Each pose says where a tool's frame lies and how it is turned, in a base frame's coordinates. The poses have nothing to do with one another.
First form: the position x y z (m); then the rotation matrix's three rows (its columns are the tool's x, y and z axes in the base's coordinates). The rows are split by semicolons.
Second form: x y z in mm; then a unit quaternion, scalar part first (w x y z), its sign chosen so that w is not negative. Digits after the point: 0 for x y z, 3 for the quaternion. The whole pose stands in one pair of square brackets.
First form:
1: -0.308 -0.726 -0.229; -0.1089 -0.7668 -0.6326; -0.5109 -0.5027 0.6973; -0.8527 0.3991 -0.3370
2: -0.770 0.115 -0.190; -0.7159 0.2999 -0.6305; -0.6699 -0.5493 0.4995; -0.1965 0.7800 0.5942
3: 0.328 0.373 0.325; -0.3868 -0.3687 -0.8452; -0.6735 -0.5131 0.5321; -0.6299 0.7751 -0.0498
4: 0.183 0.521 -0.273; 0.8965 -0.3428 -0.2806; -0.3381 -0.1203 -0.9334; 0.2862 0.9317 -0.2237
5: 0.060 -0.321 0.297; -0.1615 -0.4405 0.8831; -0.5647 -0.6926 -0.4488; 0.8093 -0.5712 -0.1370
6: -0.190 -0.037 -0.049; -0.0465 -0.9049 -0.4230; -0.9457 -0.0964 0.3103; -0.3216 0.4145 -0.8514
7: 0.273 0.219 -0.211; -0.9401 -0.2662 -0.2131; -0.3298 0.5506 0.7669; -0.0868 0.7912 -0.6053
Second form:
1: [-308 -726 -229 0.113 -0.658 0.486 0.564]
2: [-770 115 -190 0.287 0.245 -0.378 -0.845]
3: [328 373 325 0.112 0.542 -0.481 -0.680]
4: [183 521 -273 0.623 0.748 -0.227 0.002]
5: [60 -321 297 0.047 -0.646 0.389 -0.655]
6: [-190 -37 -49 0.038 0.689 -0.671 -0.270]
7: [273 219 -211 0.036 0.169 -0.880 -0.443]
